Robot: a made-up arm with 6 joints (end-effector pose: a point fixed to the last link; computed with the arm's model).
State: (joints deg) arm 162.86 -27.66 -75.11 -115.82 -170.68 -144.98
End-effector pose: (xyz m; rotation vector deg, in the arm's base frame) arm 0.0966 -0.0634 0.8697 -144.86 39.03 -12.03
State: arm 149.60 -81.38 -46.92 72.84 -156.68 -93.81
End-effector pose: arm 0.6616 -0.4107 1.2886 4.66 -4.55 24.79
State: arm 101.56 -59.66 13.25 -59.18 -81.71 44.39
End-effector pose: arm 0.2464 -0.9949 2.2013 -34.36 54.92 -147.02
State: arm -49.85 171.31 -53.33 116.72 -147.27 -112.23
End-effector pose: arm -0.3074 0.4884 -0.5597 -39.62 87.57 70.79
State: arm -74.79 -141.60 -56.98 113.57 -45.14 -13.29
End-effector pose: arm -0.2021 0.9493 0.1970 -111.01 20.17 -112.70
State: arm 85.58 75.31 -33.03 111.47 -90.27 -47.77
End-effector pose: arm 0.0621 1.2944 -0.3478 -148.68 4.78 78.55
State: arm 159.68 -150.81 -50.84 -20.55 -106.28 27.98
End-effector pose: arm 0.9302 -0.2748 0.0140 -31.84 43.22 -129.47
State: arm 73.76 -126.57 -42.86 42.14 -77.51 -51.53
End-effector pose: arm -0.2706 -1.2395 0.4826 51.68 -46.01 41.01
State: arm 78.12 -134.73 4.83 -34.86 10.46 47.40
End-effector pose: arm -0.3326 -1.9986 -0.0368 68.35 -160.81 -20.72
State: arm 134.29 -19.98 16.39 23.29 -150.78 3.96
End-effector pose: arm -0.1467 0.2462 2.5669 -75.87 48.66 115.66
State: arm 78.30 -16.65 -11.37 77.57 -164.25 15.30
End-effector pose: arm 0.1245 0.5969 2.0916 -68.81 73.78 8.11
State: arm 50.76 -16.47 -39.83 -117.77 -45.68 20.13
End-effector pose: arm 0.3123 0.4395 1.3580 106.75 26.63 46.55
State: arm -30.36 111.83 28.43 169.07 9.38 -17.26
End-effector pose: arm 1.4972 -0.7596 -1.4198 -41.93 44.14 138.91
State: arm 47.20 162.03 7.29 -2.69 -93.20 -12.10
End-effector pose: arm -0.2691 -0.4568 -1.6952 38.34 -157.43 37.35
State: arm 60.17 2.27 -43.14 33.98 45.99 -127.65
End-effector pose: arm 0.5339 0.7521 1.1758 101.31 22.35 40.95
